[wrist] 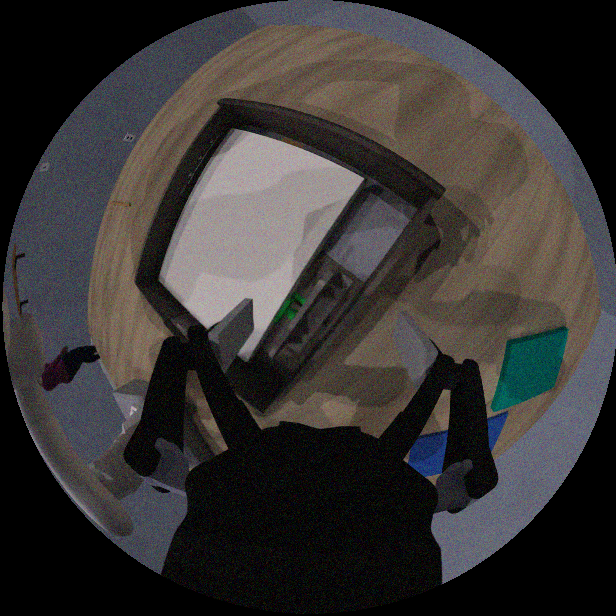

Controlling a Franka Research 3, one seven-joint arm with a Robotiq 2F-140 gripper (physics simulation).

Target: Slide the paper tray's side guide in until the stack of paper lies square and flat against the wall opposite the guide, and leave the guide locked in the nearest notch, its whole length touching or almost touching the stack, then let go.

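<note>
The dark paper tray point(287, 247) lies on a round wooden table, seen from above and tilted in the wrist view. A white stack of paper point(252, 229) fills its left and middle part. The grey side guide point(321, 281) runs along the stack's right edge, with a green latch point(291, 307) near its lower end. Between the guide and the tray's right wall is a strip of bare tray floor point(373, 235). My gripper point(327, 339) is open and empty, hovering above the tray's near corner, its fingers spread on either side of the guide's lower end without touching it.
A teal block point(531, 367) and a blue block point(448, 448) lie on the table to the right of the gripper. A small purple object point(57, 370) sits off the table at the left. The table's edge curves close below the tray.
</note>
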